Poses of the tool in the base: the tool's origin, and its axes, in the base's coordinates. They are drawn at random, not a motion.
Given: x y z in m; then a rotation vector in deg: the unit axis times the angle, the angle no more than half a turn.
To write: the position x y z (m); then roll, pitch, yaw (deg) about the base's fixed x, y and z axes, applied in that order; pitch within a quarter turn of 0, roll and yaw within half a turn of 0. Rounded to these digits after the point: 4 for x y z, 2 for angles.
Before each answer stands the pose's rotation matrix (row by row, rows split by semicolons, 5 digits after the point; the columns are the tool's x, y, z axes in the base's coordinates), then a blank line. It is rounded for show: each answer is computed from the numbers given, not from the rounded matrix.
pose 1, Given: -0.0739 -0.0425 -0.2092 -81.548 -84.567 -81.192
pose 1, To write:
-0.21076 0.95122 0.22531; 0.26384 -0.16658 0.95007; 0.94126 0.25968 -0.21586

-0.0739 -0.0425 -0.2092 129.74 -70.26 128.62
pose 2, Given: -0.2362 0.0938 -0.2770 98.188 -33.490 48.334
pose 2, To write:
0.62676 -0.73939 0.24589; 0.02950 -0.29282 -0.95571; 0.77865 0.60626 -0.16172

-0.2362 0.0938 -0.2770 104.94 -51.14 2.69
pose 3, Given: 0.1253 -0.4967 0.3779 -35.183 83.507 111.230
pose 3, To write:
-0.69507 -0.71893 0.00358; 0.20406 -0.19252 0.95984; -0.68937 0.66789 0.28052

0.1253 -0.4967 0.3779 67.22 43.58 163.64
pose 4, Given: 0.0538 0.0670 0.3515 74.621 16.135 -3.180
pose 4, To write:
0.96456 0.19821 0.17416; 0.11731 0.26906 -0.95595; -0.23634 0.94251 0.23627

0.0538 0.0670 0.3515 75.93 13.67 6.93
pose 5, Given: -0.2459 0.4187 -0.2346 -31.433 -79.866 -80.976
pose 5, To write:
-0.36518 0.87086 -0.32900; -0.34098 0.20372 0.91773; 0.86624 0.44732 0.22256

-0.2459 0.4187 -0.2346 63.55 -60.02 -136.96
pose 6, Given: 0.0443 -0.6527 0.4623 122.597 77.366 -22.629
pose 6, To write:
0.44584 0.89356 0.05271; 0.72431 -0.32554 -0.60778; -0.52593 0.30915 -0.79235

0.0443 -0.6527 0.4623 158.69 31.73 58.39
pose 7, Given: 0.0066 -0.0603 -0.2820 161.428 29.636 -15.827
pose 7, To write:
0.91840 0.37087 -0.13784; 0.32082 -0.90192 -0.28916; -0.23156 0.22134 -0.94731

0.0066 -0.0603 -0.2820 166.85 13.39 19.26
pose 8, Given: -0.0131 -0.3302 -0.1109 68.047 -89.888 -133.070
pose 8, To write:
-0.69151 -0.32686 -0.64419; -0.47557 -0.46525 0.74658; -0.54373 0.82262 0.16628

-0.0131 -0.3302 -0.1109 78.57 32.94 -145.48
